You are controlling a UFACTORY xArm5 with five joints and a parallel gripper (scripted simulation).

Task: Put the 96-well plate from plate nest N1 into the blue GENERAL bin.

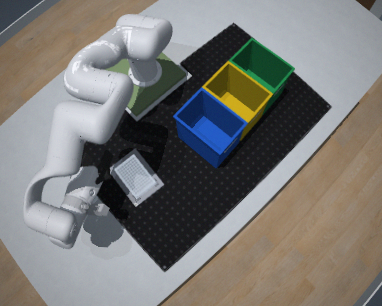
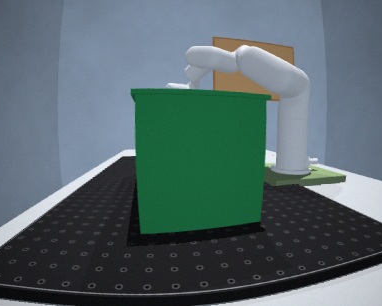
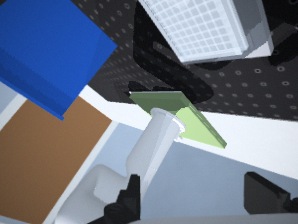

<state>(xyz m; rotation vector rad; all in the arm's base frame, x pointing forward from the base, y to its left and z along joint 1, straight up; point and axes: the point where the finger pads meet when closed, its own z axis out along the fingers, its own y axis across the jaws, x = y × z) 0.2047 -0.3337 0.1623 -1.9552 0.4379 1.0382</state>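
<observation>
My gripper is now 150 mm above the 96-well plate, 80 mm short of it and 50 mm to the right of it. Round my hand: blue bin: 320 mm to the left, 150 mm ahead, 80 mm below; then yellow bin: 450 mm to the left, 140 mm ahead, 80 mm below; then plate nest N1: 160 mm below, 80 mm ahead, 50 mm to the left.
</observation>
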